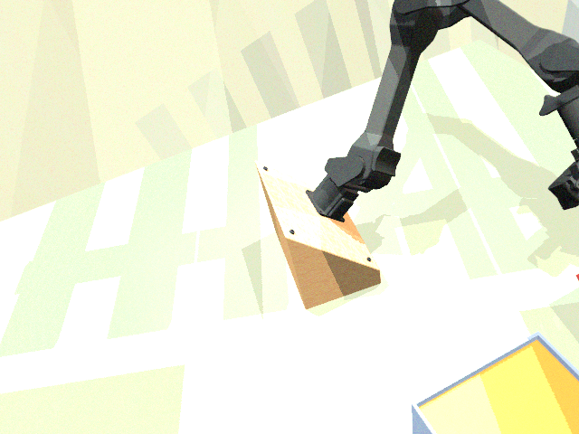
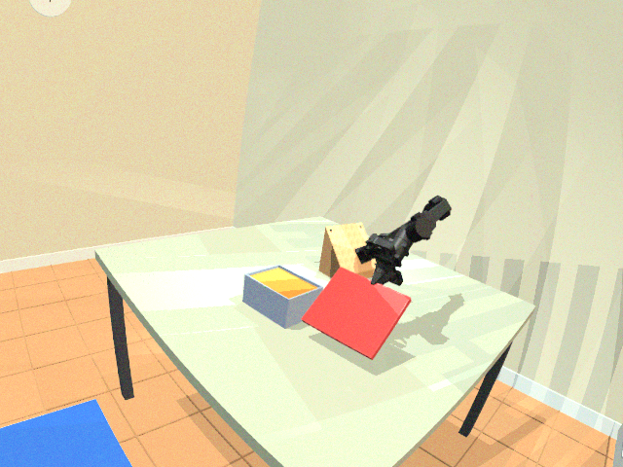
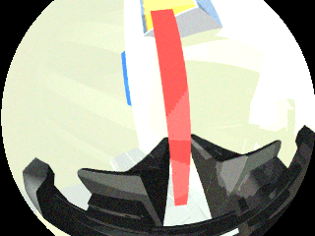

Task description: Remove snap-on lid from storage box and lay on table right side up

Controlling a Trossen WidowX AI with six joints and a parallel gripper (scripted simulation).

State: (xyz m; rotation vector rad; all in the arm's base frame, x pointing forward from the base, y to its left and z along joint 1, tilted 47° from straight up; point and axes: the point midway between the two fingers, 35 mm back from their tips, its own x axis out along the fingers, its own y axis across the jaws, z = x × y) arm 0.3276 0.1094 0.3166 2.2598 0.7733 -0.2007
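My gripper tip is 7 cm short of the red lid, 5 cm above it and 1 cm to the right of it. The rest, counted from my gripper tip: storage box 26 cm to the right, 12 cm below, 9 cm ahead.
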